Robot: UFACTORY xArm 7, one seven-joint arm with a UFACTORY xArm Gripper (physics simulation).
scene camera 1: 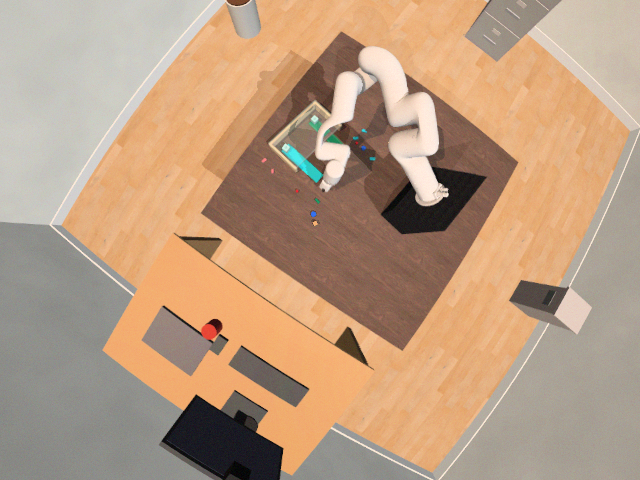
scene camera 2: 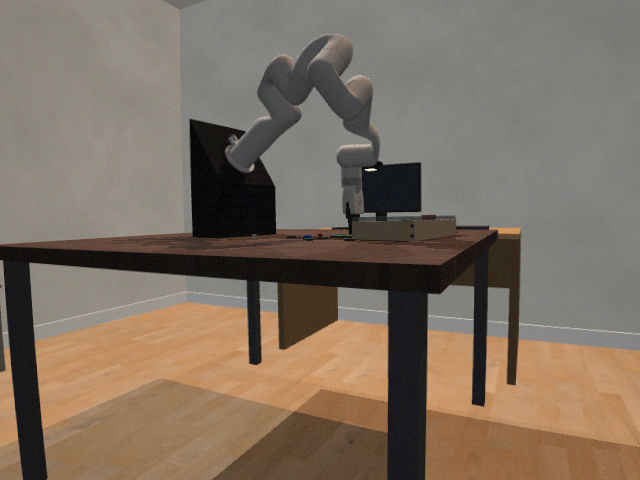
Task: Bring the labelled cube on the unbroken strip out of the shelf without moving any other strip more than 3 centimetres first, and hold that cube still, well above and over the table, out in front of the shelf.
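Observation:
The shelf [scene camera 1: 283, 157] [scene camera 2: 382, 229] is a low, pale wooden frame with a see-through top. A cyan strip [scene camera 1: 305, 164] runs along its lower side in scene camera 1, out through the open front, with a pale cube [scene camera 1: 285, 147] at its inner end. A green strip [scene camera 1: 333, 136] lies farther up, partly hidden by the arm; another pale cube [scene camera 1: 314, 119] is at its inner end. Cube labels and any break in the green strip are too small to tell. My gripper [scene camera 1: 324, 189] [scene camera 2: 349, 230] is shut and empty, pointing down, low over the table just outside the cyan strip's outer end.
Small loose pieces lie on the table [scene camera 1: 361, 258] [scene camera 2: 155, 250], among them a blue one [scene camera 1: 313, 213], an orange one [scene camera 1: 315, 223] and cyan ones [scene camera 1: 372, 158] nearer the arm's base. A black stand [scene camera 1: 449, 206] [scene camera 2: 232, 211] carries the arm. The arm passes above the shelf's upper side.

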